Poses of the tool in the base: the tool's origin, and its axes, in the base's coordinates. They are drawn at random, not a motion.
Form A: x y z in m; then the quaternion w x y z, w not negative.
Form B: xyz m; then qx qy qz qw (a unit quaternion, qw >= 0). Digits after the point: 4 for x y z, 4 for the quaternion.
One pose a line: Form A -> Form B
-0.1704 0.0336 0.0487 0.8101 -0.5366 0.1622 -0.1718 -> -0.1704 0.0336 0.0487 -0.5366 0.1622 -0.1718 0.8101
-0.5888 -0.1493 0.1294 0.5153 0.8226 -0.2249 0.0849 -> -0.5888 -0.1493 0.1294 0.8226 -0.2249 0.0849 0.5153
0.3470 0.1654 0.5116 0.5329 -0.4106 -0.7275 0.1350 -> 0.3470 0.1654 0.5116 -0.4106 -0.7275 0.1350 0.5329
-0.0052 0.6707 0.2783 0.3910 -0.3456 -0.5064 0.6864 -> -0.0052 0.6707 0.2783 -0.3456 -0.5064 0.6864 0.3910
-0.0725 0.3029 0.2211 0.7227 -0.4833 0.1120 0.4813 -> -0.0725 0.3029 0.2211 -0.4833 0.1120 0.4813 0.7227
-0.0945 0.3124 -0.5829 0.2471 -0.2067 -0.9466 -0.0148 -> -0.0945 0.3124 -0.5829 -0.2067 -0.9466 -0.0148 0.2471
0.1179 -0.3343 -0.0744 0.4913 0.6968 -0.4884 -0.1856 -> 0.1179 -0.3343 -0.0744 0.6968 -0.4884 -0.1856 0.4913
